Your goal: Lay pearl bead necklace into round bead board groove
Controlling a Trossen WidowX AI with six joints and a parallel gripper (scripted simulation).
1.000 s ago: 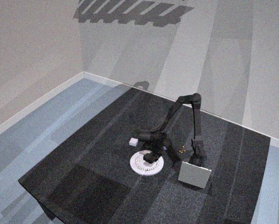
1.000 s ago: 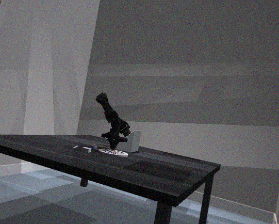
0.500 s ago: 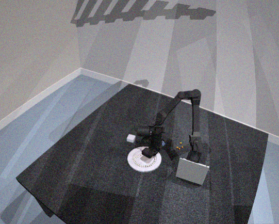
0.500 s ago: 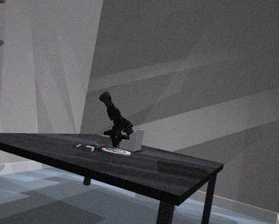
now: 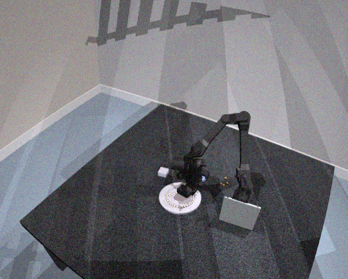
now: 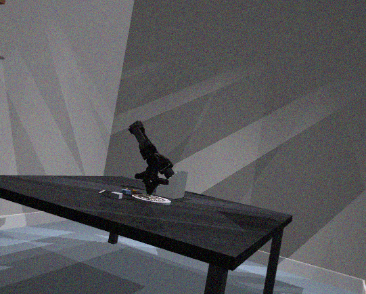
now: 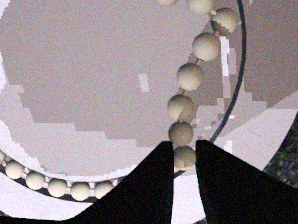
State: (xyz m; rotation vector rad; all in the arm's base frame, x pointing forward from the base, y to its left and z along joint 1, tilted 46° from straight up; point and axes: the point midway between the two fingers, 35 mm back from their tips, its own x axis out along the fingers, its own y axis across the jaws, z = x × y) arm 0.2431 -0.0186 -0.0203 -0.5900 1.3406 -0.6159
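Right now my gripper tip is 4 cm short of the round white bead board, 4 cm to the right of it and 1 cm above it. The rest, counted from my gripper tip: small white block (21 cm ahead, 5 cm to the right, 1 cm below); then small blue cube (2 cm ahead, 13 cm to the right, 1 cm below); then thin white stick (16 cm ahead, 18 cm to the right, 2 cm below).
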